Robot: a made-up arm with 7 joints.
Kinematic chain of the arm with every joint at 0, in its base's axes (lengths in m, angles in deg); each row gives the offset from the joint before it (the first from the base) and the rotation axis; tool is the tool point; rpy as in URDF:
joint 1: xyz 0 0 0.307 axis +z
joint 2: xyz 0 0 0 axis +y
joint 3: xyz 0 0 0.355 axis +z
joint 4: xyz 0.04 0 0 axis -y
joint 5: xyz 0.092 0 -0.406 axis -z
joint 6: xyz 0 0 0 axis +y
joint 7: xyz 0.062 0 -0.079 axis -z
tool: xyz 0 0 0 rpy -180 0 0
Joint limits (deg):
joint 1: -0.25..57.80
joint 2: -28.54..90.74
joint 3: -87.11..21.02
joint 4: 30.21..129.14
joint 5: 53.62..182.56
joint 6: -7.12..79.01
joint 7: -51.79..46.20
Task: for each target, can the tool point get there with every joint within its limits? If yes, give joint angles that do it. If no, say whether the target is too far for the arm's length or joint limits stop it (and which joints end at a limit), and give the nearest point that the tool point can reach.
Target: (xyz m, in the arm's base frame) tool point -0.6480 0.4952 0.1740
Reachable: no: joint limits stop it (at a limit: joint 1, joint 3, joint 6) | nearest point -0.0832 0.2593 -0.0089 | short by 0.639 m
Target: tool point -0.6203 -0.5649 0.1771
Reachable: no: joint limits stop it (at a limit: joint 1, joint 2, joint 3, joint 6) | nearest point -0.1355 -0.5007 0.4557 | short by 0.563 m
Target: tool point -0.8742 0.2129 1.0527
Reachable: no: too far | nearest point -0.1993 0.0485 1.0999 | short by 0.696 m
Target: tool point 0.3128 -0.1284 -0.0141
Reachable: yes | joints 20.98 62.39 -33.91 46.44 72.28 56.33 23.71
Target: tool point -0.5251 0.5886 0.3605
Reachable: no: joint limits stop it (at a limit: joint 1, joint 3, joint 6) | nearest point 0.0177 0.4382 0.4002 | short by 0.565 m
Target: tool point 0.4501 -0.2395 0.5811
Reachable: yes | joints 20.11 -6.81 -50.32 66.10 81.12 63.56 -20.26
